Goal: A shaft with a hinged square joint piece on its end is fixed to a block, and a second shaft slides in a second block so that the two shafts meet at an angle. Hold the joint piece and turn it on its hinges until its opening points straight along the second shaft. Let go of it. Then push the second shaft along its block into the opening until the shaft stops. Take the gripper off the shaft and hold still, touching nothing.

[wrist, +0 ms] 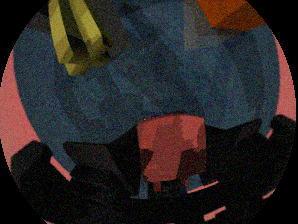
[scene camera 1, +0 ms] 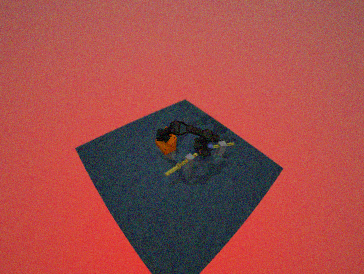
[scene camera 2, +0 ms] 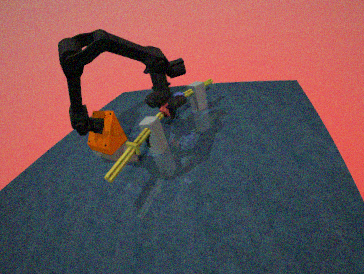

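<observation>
My gripper (scene camera 2: 169, 117) (wrist: 160, 121) is visible to me both in scene camera 2 and in the wrist view. There is also a red square joint piece (wrist: 172, 147) that I can see.
</observation>
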